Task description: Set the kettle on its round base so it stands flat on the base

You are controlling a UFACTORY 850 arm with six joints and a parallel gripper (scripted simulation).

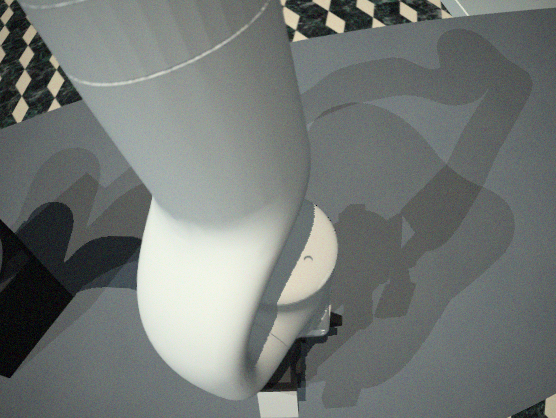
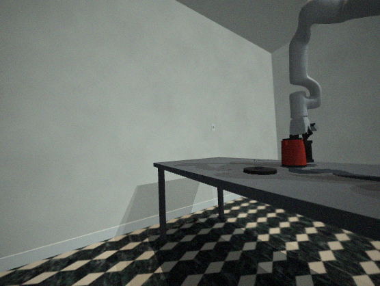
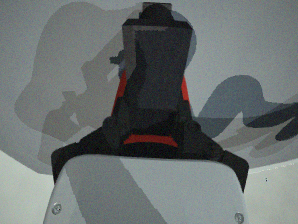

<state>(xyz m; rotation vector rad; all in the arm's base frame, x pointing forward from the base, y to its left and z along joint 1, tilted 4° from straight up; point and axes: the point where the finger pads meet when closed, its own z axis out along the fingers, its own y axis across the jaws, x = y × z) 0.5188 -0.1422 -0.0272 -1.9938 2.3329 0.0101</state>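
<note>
Now: the red kettle 10 mm ahead of my hand, 30 mm to the left of it and 50 mm below it. The rest, counted from my hand: black round base (10 mm behind, 380 mm to the left, 130 mm below).
</note>
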